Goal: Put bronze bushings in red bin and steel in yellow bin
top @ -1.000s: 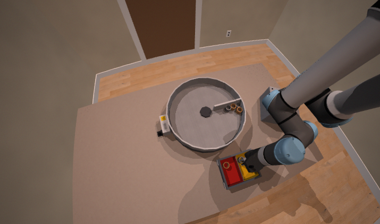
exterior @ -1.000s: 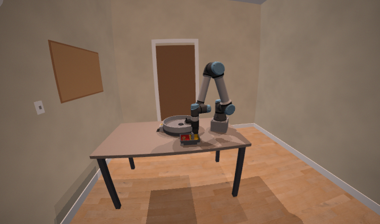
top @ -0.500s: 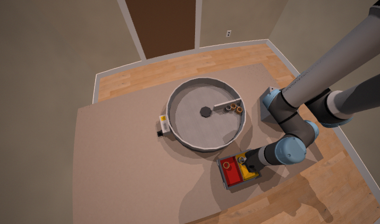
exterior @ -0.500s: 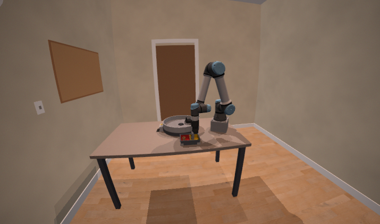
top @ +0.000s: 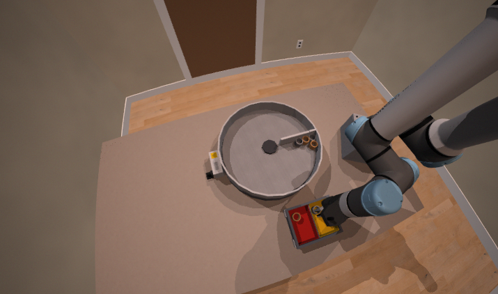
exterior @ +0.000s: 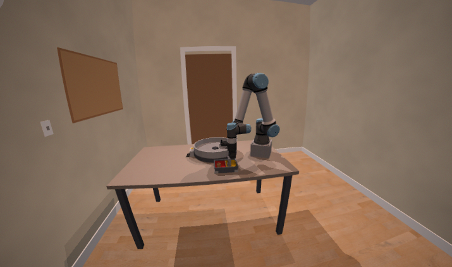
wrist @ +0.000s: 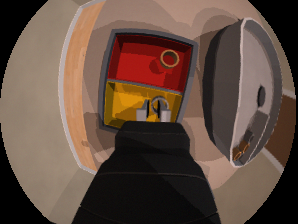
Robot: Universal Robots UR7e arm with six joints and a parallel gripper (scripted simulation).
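The red bin lies 30 mm ahead of my hand, 20 mm to the left of it and 20 mm below it. Also, from my hand: turntable (100 mm ahead, 310 mm to the right, 10 mm above).
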